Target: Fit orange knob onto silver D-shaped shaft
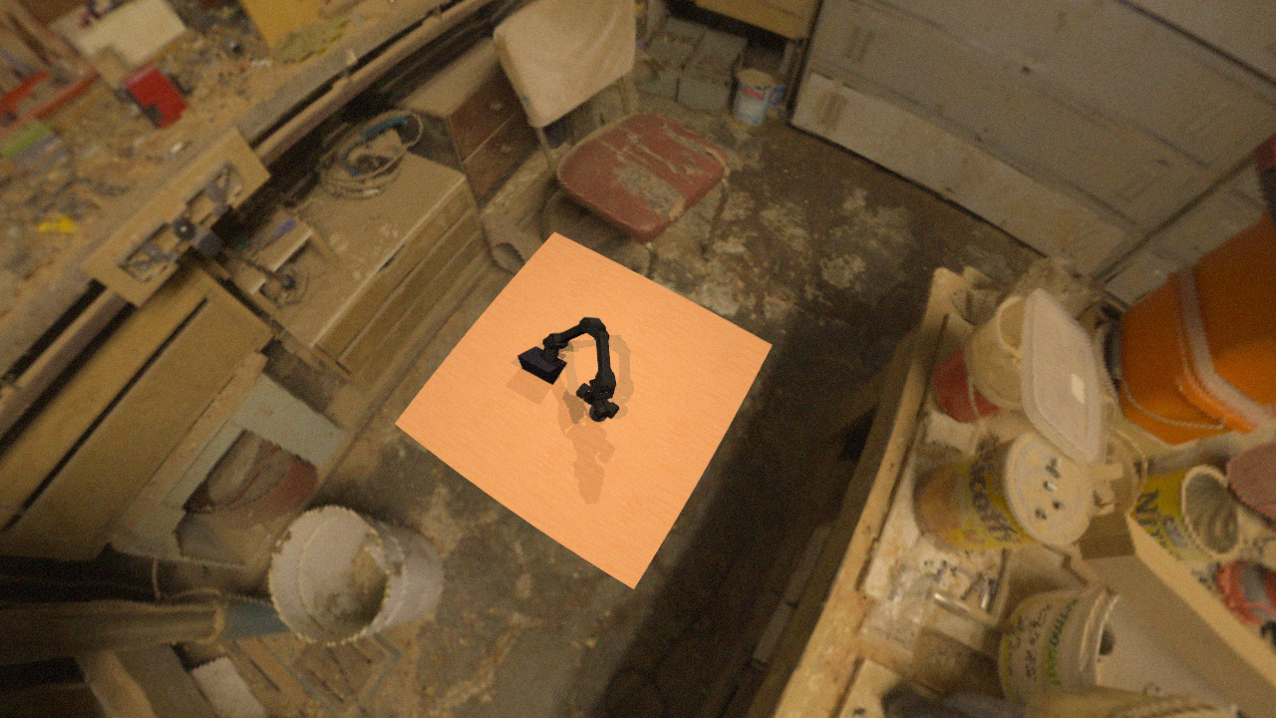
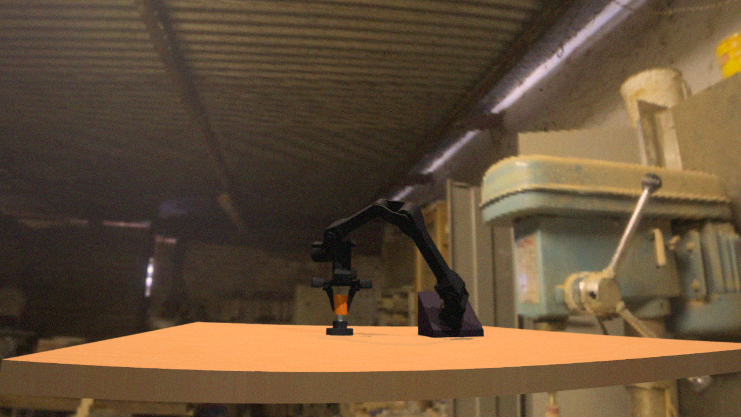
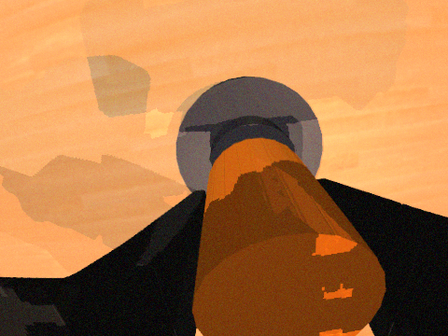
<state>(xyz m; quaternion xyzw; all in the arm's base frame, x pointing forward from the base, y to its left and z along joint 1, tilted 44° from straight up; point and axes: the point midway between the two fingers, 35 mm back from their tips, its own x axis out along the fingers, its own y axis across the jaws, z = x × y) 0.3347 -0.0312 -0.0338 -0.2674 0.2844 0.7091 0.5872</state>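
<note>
Now: gripper tip 3 cm below the orange knob. Also, from my gripper tip: round pedestal 4 cm below.
</note>
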